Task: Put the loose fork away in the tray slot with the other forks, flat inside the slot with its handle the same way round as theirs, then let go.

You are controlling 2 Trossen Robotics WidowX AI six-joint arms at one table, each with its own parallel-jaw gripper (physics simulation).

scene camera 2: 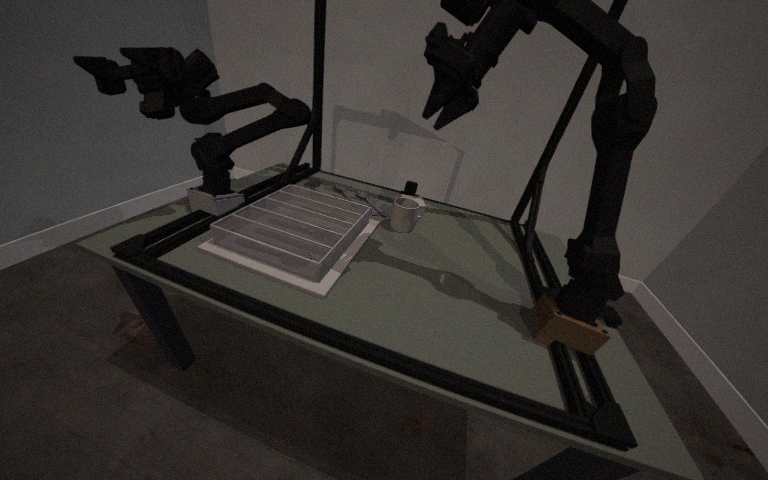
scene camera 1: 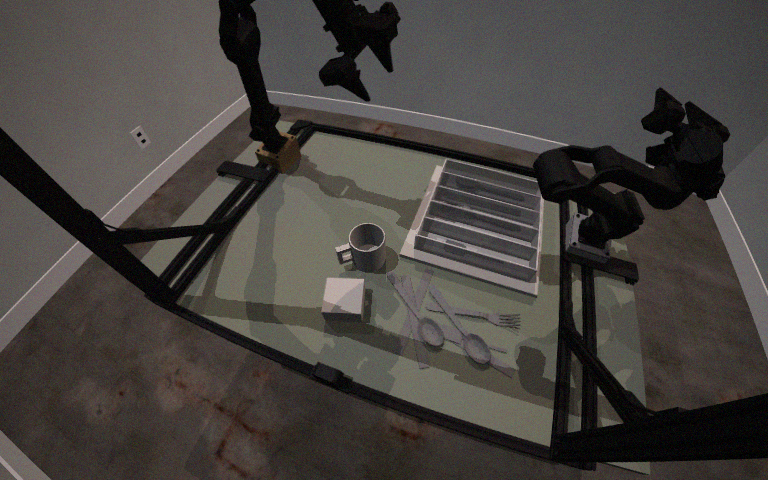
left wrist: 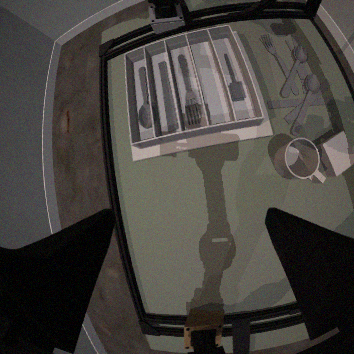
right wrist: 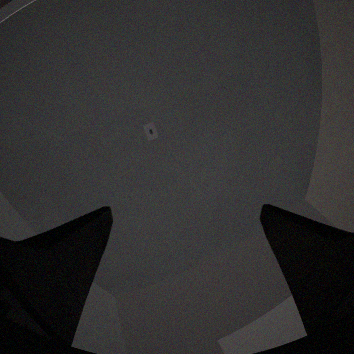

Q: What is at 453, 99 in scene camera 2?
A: The left gripper.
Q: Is the left gripper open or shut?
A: Open.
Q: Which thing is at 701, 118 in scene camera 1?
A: The right gripper.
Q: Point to a cutlery tray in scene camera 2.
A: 255, 237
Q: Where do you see a cutlery tray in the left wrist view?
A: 222, 120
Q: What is the right gripper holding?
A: Nothing.
